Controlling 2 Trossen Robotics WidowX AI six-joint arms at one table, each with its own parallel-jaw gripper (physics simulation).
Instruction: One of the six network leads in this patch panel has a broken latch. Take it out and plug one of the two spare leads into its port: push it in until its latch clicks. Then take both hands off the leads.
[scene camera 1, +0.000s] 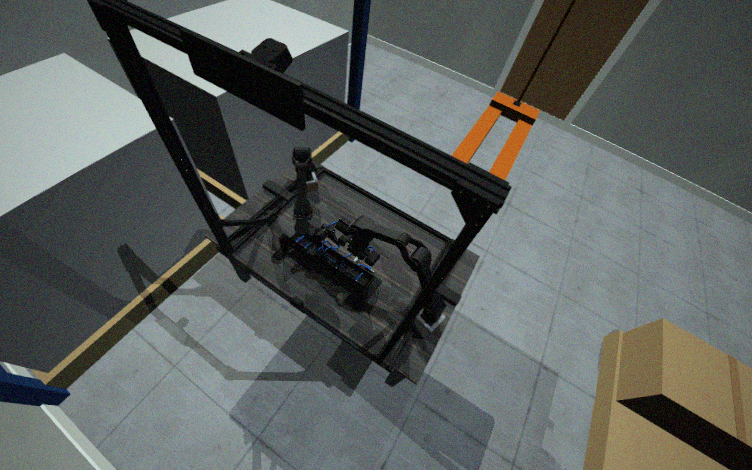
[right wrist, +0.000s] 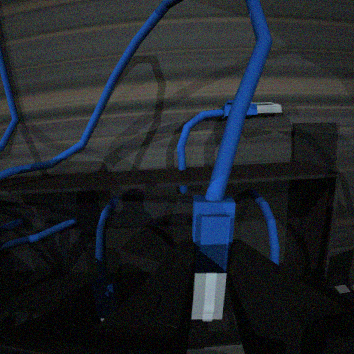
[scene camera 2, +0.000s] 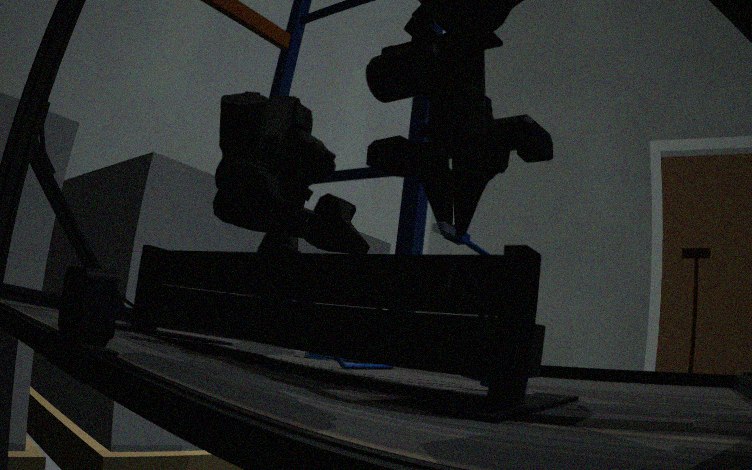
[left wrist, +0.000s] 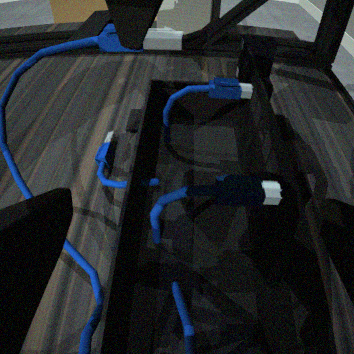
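Seen in the pictures: left gripper, between the fingertips: (scene camera 1: 334, 253) (right wrist: 4, 303) (scene camera 2: 340, 243) (left wrist: 200, 206); right gripper, between the fingertips: (scene camera 1: 358, 257) (right wrist: 209, 250) (scene camera 2: 453, 235) (left wrist: 134, 41); left arm's base, origin of its link: (scene camera 1: 306, 176); right arm's base, origin of its link: (scene camera 1: 430, 316).
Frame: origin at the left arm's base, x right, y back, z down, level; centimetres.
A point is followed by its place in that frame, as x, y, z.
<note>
My right gripper (right wrist: 209, 250) @[-7.0, -61.4, -7.4] (scene camera 2: 457, 228) @[-7.0, -61.4, -7.4] (scene camera 1: 346, 229) is shut on the blue plug of a network lead (right wrist: 213, 232) @[-7.9, -60.7, -8.3] (left wrist: 116, 41) @[-7.4, -60.3, -7.6] (scene camera 2: 450, 231) @[-6.1, -62.6, -7.5]. Its white tip is free, and it hangs above the top edge of the black patch panel (scene camera 2: 351, 289) (scene camera 1: 339, 268) (left wrist: 138, 197) @[-5.9, -59.3, 4.3] (right wrist: 267, 172) @[-10.4, -65.1, 1.7]. My left gripper (left wrist: 200, 206) @[2.0, -55.1, -6.0] (scene camera 2: 337, 221) @[2.0, -55.1, -6.0] (scene camera 1: 301, 233) is open and empty over the panel's other end. Two plugged leads (left wrist: 228, 88) @[-4.0, -68.4, -2.2] (left wrist: 242, 191) @[1.9, -59.7, -2.2] show in the left wrist view. A spare lead (left wrist: 105, 152) @[-12.7, -61.7, 5.2] (right wrist: 258, 108) @[-14.2, -63.1, 5.5] lies on the table beside the panel.
The wooden table (scene camera 1: 402, 233) @[-39.7, -47.1, 7.1] (left wrist: 63, 105) @[-25.8, -65.3, 6.9] sits inside a black frame with posts (scene camera 1: 463, 242) @[-1.4, -103.9, -86.3] and a top beam (scene camera 1: 383, 140) @[8.4, -90.5, -97.1]. Blue lead loops (right wrist: 105, 91) @[-9.1, -52.8, 3.3] (left wrist: 10, 140) trail over the table. Another lead (scene camera 2: 360, 365) @[-5.4, -43.4, 6.5] lies in front of the panel.
</note>
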